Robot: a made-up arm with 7 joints.
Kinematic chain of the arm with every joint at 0, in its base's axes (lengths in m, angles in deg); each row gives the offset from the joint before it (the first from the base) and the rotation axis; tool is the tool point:
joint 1: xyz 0 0 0.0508 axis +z
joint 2: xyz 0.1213 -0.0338 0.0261 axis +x
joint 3: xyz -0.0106 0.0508 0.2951 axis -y
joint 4: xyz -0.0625 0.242 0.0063 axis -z
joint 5: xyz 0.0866 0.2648 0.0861 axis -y
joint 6: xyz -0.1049 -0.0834 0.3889 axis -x
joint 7: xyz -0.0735 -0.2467 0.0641 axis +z
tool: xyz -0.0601 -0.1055 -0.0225
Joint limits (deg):
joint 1: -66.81..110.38
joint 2: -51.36..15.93
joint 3: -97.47..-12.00
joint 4: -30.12..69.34
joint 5: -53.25..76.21
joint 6: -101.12..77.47
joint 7: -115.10..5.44
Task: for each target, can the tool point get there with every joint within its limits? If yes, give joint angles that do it. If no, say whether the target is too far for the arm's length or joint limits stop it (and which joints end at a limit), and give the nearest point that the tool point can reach.
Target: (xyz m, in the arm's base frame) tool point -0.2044 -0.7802 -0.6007
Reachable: no: joint limits stop it (at a limit: joint 1, joint 2, joint 3, joint 5, joint 6) | nearest point -0.5061 -0.6471 -0.2529 | short by 0.479 m
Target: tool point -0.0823 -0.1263 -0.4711
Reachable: no: joint limits stop it (at a limit: joint 1, joint 2, joint 4, joint 5, joint 6) | nearest point -0.3267 -0.0771 -0.1949 | short by 0.372 m
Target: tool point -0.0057 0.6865 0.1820
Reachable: yes | joints 43.96 -32.25 -85.69 57.49 -35.62 -74.32 -42.41
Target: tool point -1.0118 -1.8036 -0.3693
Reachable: no: too far | nearest point -0.6742 -0.7489 -0.0764 | short by 1.146 m
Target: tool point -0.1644 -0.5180 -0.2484
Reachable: no: joint limits stop it (at a limit: joint 1, joint 2, joint 3, joint 5) | nearest point -0.3348 -0.4784 -0.1017 | short by 0.228 m
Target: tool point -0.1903 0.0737 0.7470
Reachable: yes | joints 51.63 -14.54 -44.98 -11.81 49.28 -3.06 -8.02
